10 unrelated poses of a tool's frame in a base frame.
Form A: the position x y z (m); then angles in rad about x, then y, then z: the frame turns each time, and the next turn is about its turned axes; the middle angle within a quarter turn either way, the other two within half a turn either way.
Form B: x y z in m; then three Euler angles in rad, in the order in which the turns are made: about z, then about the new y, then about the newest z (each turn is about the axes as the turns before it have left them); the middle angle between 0 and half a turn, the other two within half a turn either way. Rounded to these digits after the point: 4 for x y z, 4 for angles.
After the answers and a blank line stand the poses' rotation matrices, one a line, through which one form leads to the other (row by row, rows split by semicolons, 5 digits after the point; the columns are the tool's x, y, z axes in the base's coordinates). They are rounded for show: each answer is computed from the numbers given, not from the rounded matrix.
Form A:
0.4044, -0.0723, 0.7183, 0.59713, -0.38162, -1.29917
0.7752, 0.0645, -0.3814, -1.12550, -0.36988, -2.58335
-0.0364, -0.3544, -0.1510, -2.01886, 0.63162, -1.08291
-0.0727, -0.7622, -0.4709, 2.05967, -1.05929, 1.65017
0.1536, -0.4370, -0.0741, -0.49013, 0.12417, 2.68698
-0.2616, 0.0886, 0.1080, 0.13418, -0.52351, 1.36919
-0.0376, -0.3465, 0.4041, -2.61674, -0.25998, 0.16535
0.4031, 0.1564, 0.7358, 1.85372, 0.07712, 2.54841
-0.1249, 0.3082, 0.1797, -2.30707, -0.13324, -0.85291
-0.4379, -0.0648, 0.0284, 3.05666, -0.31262, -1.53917
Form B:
0.4044, -0.0723, 0.7183, -2.1907, 0.6959, 0.7727
0.7752, 0.0645, -0.3814, 1.9766, 1.1575, 1.9582
-0.0364, -0.3544, -0.1510, 0.8889, 1.9280, -2.9302
-0.0727, -0.7622, -0.4709, -2.6815, 1.8028, 2.7866
0.1536, -0.4370, -0.0741, 1.3116, 0.5044, 1.3443
-0.2616, 0.0886, 0.1080, -2.9139, 0.5389, -2.0361
-0.0376, -0.3465, 0.4041, 2.0588, 2.5613, -0.9876
0.4031, 0.1564, 0.7358, -1.4905, 1.8529, -2.1416
-0.1249, 0.3082, 0.1797, 1.7497, 2.2991, -2.3039
-0.4379, -0.0648, 0.0284, -2.8849, 2.8180, -1.2691

0.24900 0.89404 -0.37242; -0.85282 0.02014 -0.52182; -0.45903 0.44754 0.76746
-0.79082 0.49387 -0.36150; -0.50488 -0.19252 0.84145; 0.34597 0.84795 0.40160
0.37832 0.71291 0.59045; 0.13322 -0.67315 0.72740; 0.91604 -0.19654 -0.34964
-0.03881 -0.48795 -0.87201; -0.40711 0.80468 -0.43215; 0.91255 0.33823 -0.22988
-0.89151 -0.43573 0.12385; 0.43980 -0.76706 0.46712; -0.10854 0.47091 0.87548
0.17342 -0.84853 -0.49992; 0.95755 0.26397 -0.11586; 0.23027 -0.45861 0.85829
0.95321 -0.15907 -0.25706; -0.01539 -0.87480 0.48425; -0.30190 -0.45763 -0.83632
-0.82670 -0.55734 0.07704; -0.21740 0.19012 -0.95739; 0.51895 -0.80822 -0.27833
0.65196 0.74652 -0.13285; 0.57055 -0.36759 0.73441; 0.49942 -0.55460 -0.66558
0.03009 0.95106 -0.30755; 0.99507 -0.05758 -0.08072; -0.09448 -0.30361 -0.94810

